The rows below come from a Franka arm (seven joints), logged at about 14 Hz.
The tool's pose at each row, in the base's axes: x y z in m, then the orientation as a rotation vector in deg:
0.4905, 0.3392, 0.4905, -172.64, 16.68, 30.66
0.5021, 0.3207, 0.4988, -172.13, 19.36, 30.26
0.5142, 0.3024, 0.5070, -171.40, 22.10, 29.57
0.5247, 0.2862, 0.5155, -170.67, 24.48, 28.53
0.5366, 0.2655, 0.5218, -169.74, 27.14, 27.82
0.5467, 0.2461, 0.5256, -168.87, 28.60, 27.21
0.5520, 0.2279, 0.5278, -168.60, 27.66, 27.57
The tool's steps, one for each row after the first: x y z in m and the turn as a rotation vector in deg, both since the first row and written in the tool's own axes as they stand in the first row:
0.0110, 0.0156, -0.0135, 0.62, 0.23, 1.68
0.0225, 0.0308, -0.0270, 1.48, 0.60, 3.38
0.0320, 0.0444, -0.0401, 2.38, 1.19, 4.85
0.0444, 0.0621, -0.0521, 3.36, 1.54, 6.52
0.0558, 0.0790, -0.0609, 4.27, 1.81, 7.41
0.0631, 0.0957, -0.0665, 4.49, 1.50, 6.78

